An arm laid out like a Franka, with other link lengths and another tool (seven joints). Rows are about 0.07 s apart.
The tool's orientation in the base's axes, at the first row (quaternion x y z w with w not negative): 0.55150, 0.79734, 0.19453, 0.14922
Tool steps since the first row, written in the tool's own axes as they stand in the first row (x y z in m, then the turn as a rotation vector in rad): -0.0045, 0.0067, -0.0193, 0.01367, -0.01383, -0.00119; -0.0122, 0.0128, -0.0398, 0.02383, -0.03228, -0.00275; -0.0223, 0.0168, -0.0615, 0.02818, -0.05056, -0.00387; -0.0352, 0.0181, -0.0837, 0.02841, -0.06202, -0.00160; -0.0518, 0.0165, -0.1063, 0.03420, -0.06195, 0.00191; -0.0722, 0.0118, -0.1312, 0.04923, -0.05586, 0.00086; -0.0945, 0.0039, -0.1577, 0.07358, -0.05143, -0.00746; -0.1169, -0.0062, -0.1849, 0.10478, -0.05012, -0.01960; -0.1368, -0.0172, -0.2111, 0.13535, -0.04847, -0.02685
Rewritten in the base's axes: -0.0017, -0.0049, 0.0203, -0.01664, 0.00827, -0.00584; -0.0033, -0.0132, 0.0414, -0.03603, 0.01174, -0.01346; -0.0063, -0.0246, 0.0626, -0.05306, 0.00988, -0.02126; -0.0108, -0.0395, 0.0831, -0.06153, 0.00680, -0.02870; -0.0166, -0.0588, 0.1026, -0.06189, 0.01276, -0.03189; -0.0246, -0.0831, 0.1227, -0.06259, 0.02863, -0.02843; -0.0354, -0.1103, 0.1428, -0.07117, 0.05164, -0.01958; -0.0482, -0.1385, 0.1625, -0.08641, 0.07954, -0.00900; -0.0622, -0.1644, 0.1808, -0.09895, 0.10766, -0.00256
